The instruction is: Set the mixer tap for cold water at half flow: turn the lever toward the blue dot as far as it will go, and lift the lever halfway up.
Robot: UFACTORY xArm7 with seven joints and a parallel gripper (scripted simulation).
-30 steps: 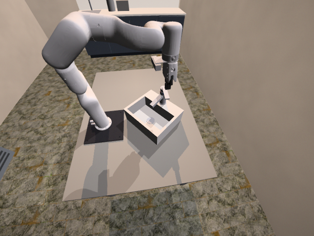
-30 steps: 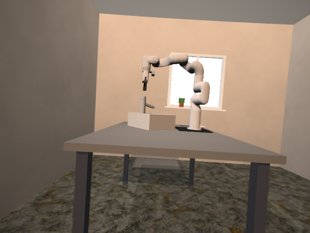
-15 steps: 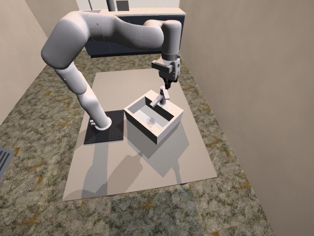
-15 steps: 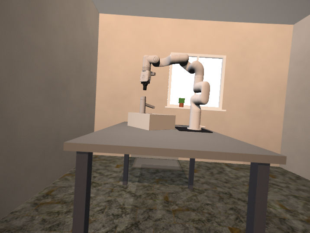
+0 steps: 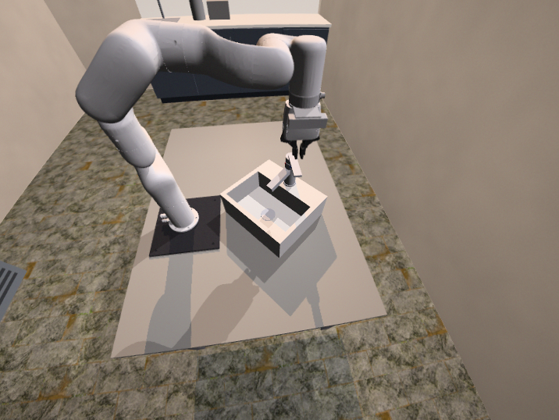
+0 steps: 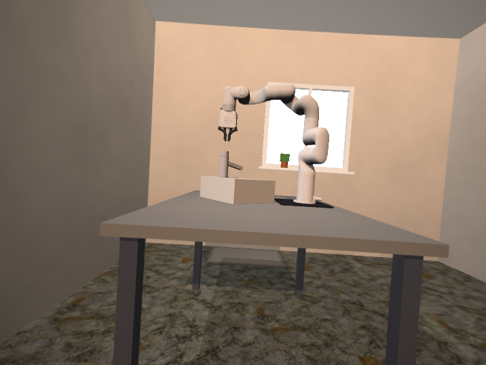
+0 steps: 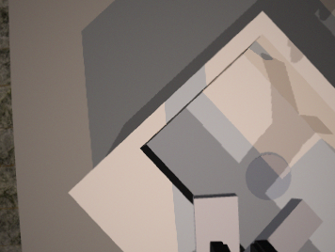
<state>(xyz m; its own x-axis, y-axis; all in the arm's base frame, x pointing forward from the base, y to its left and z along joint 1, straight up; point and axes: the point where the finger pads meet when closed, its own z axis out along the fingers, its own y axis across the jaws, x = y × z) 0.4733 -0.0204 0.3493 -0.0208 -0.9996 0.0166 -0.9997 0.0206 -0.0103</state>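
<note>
Right now the lever is 90 mm below my hand and 40 mm to the left of it. Also, from my hand: mixer tap (130 mm below, 60 mm to the left, 10 mm behind); then sink (320 mm below, 90 mm behind, 10 mm to the left).
</note>
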